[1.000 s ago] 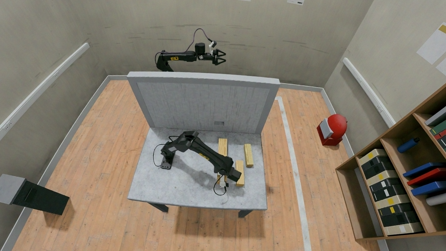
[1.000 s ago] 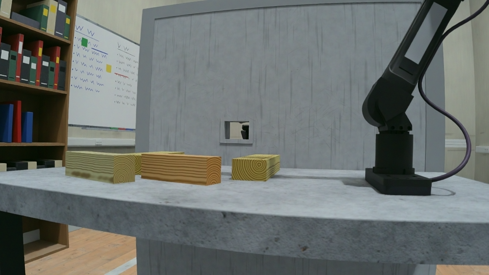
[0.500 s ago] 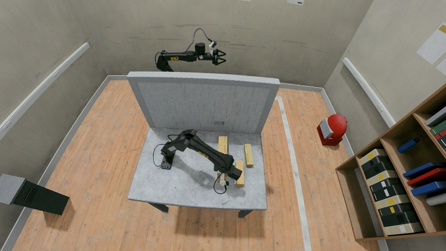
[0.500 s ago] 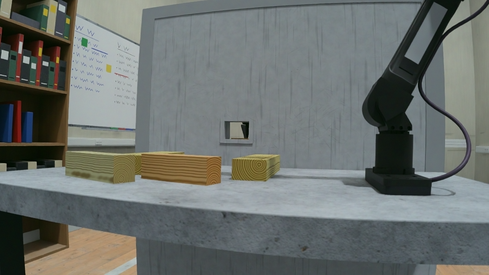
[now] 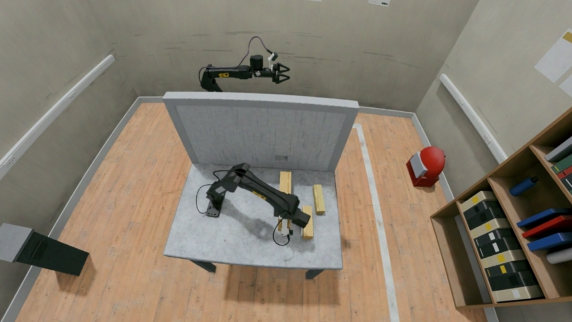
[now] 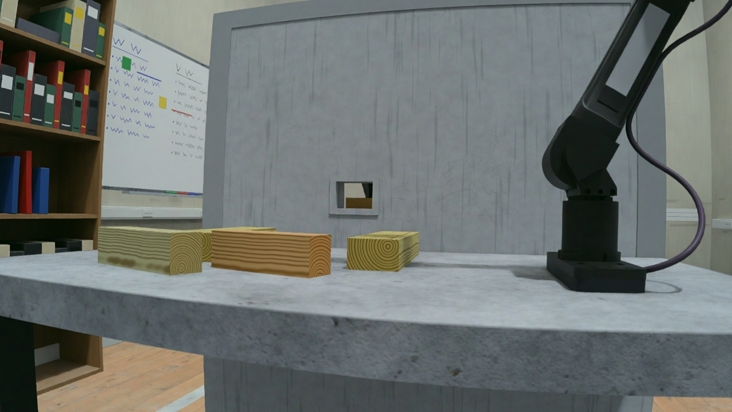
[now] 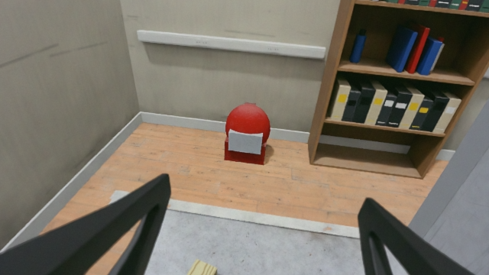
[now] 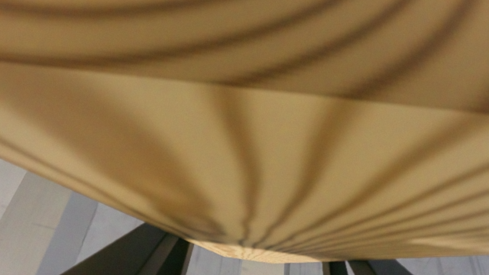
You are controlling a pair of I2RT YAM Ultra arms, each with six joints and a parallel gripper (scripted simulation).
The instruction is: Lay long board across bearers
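Right now the long board is 50 mm to the left of my right hand.
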